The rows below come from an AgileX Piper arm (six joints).
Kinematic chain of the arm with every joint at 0, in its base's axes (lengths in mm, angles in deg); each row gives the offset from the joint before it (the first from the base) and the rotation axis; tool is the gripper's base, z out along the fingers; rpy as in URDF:
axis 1: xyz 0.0 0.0 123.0 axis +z
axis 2: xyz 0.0 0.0 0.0 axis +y
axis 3: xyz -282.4 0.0 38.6 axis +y
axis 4: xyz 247.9 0.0 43.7 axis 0.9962 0 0.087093
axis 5: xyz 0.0 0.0 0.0 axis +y
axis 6: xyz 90.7 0.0 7.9 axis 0.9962 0 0.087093
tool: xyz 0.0 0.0 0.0 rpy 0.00 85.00 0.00
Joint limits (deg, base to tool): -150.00..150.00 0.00..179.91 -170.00..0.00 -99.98..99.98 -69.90..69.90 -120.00..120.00
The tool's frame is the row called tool.
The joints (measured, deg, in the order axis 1, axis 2, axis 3, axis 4, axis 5, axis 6), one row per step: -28.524 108.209 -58.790 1.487 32.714 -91.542; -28.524 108.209 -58.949 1.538 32.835 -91.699; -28.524 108.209 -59.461 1.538 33.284 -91.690; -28.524 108.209 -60.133 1.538 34.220 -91.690; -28.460 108.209 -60.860 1.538 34.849 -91.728; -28.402 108.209 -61.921 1.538 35.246 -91.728; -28.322 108.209 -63.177 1.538 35.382 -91.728; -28.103 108.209 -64.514 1.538 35.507 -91.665; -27.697 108.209 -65.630 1.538 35.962 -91.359; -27.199 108.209 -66.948 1.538 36.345 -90.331
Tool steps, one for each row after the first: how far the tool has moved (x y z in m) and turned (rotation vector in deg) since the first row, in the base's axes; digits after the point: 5 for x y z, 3 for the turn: 0.00046 -0.00020 0.00055 -0.016 -0.037 0.120; 0.00180 -0.00091 0.00233 -0.037 -0.097 0.120; 0.00307 -0.00156 0.00455 0.104 0.126 0.138; 0.00511 -0.00220 0.00711 0.060 0.038 0.251; 0.00865 -0.00370 0.01108 -0.252 -0.549 0.317; 0.01323 -0.00561 0.01599 -0.784 -1.535 0.401; 0.01843 -0.00685 0.02135 -1.342 -2.610 0.561; 0.02289 -0.00630 0.02574 -1.567 -3.233 0.681; 0.02832 -0.00553 0.03109 -1.739 -4.182 0.195
